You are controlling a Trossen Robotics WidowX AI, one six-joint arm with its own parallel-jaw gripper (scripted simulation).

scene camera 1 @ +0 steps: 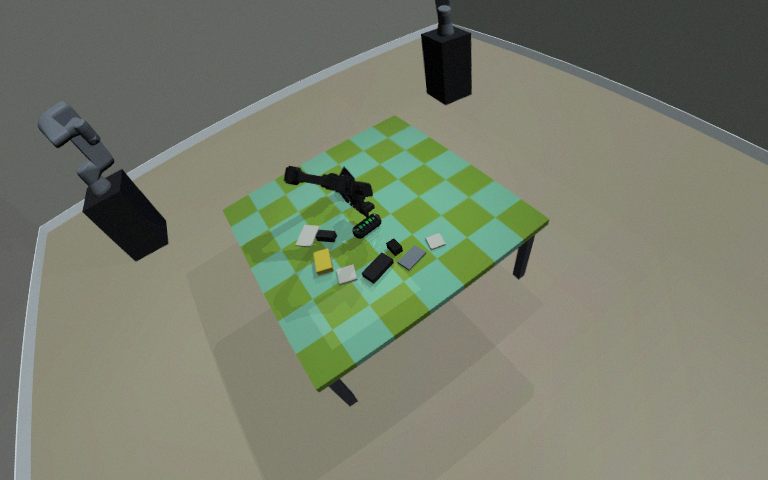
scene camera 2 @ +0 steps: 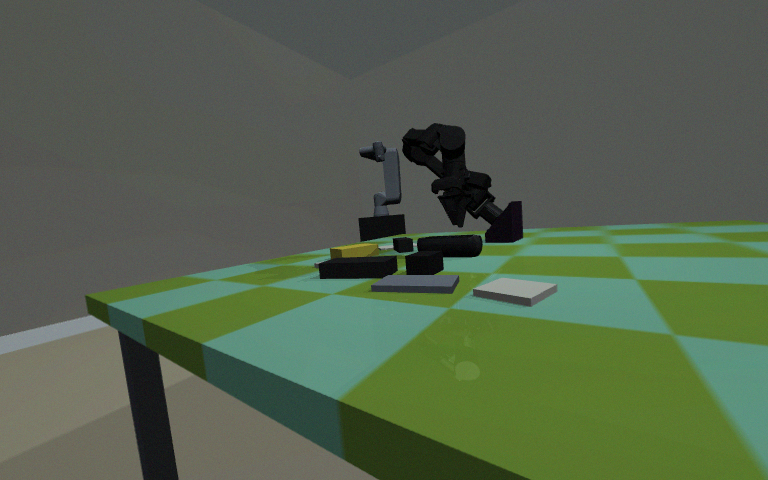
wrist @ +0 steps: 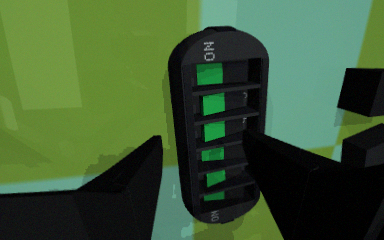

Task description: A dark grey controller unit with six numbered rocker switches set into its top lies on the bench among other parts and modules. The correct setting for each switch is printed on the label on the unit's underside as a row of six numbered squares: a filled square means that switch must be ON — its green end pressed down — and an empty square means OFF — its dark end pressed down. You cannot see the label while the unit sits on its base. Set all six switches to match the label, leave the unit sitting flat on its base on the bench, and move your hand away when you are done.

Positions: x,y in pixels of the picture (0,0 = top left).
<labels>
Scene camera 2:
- my gripper: 457,226
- long black block: 374,267
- black cube: 423,262
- grey plate: 446,284
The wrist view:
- my gripper: 202,140
</labels>
